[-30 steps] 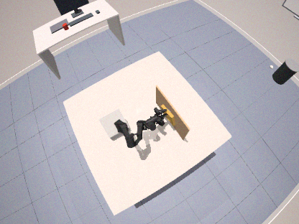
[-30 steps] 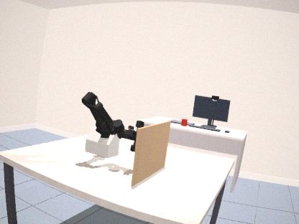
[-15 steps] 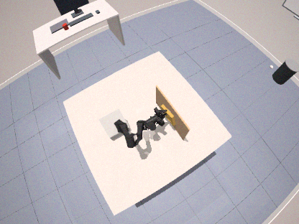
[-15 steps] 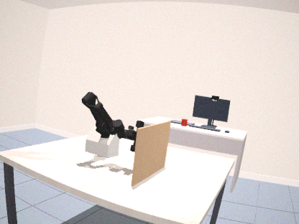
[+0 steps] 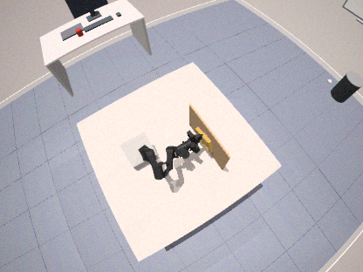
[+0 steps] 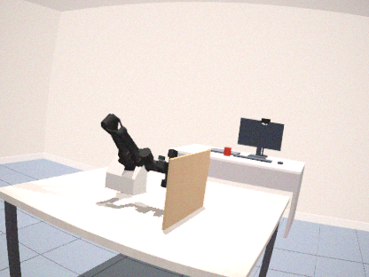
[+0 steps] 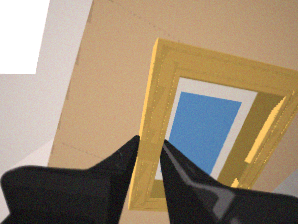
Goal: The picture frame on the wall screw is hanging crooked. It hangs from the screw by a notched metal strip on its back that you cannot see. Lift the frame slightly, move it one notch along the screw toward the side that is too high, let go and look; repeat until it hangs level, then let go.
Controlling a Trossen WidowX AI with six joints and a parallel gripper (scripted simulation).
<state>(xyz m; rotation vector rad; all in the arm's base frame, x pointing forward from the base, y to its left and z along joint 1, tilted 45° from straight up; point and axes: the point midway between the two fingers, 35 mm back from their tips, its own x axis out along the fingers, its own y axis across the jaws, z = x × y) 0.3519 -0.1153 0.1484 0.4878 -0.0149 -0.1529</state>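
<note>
My gripper tip is 50 mm above the picture frame, 20 mm to the left of it and 10 mm short of it. Round my gripper tip: wall board 60 mm below, 20 mm to the right, 20 mm ahead.
</note>
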